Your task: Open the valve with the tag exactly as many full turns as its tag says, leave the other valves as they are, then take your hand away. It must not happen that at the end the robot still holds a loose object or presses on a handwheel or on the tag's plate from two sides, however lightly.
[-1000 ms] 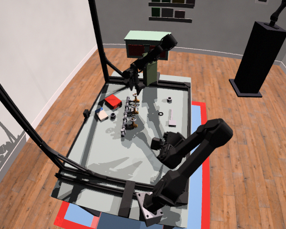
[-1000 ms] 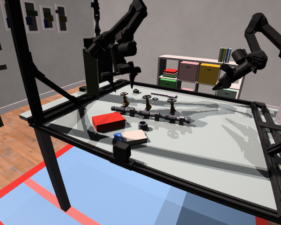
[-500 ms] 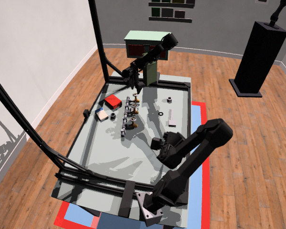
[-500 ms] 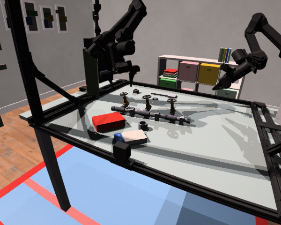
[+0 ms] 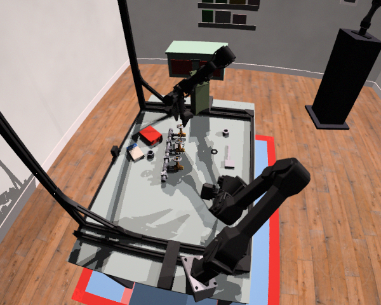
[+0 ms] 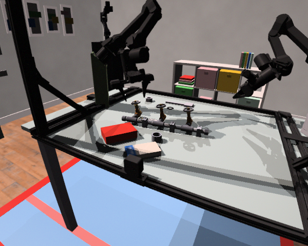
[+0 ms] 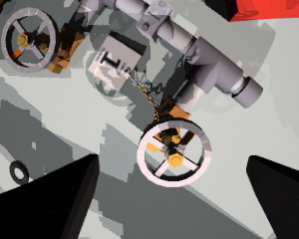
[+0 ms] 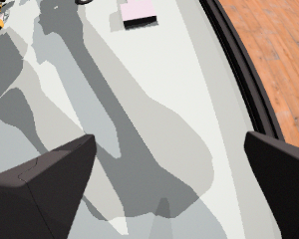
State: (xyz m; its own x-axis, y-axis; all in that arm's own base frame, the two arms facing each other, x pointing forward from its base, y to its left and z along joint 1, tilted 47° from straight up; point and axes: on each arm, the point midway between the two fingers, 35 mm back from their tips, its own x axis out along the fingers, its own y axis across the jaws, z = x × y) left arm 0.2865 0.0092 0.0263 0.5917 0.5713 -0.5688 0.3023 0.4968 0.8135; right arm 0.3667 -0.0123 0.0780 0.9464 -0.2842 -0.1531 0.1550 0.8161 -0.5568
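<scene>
Right now my left hand is 10 mm past the white tag, 80 mm to the left of it and 120 mm above it. From my left hand the other things lie so: nut: 260 mm ahead, 20 mm to the left, 120 mm below; then grey flat piece: 260 mm ahead, 180 mm to the right, 120 mm below; then red box: 180 mm behind, 10 mm to the right, 110 mm below.
</scene>
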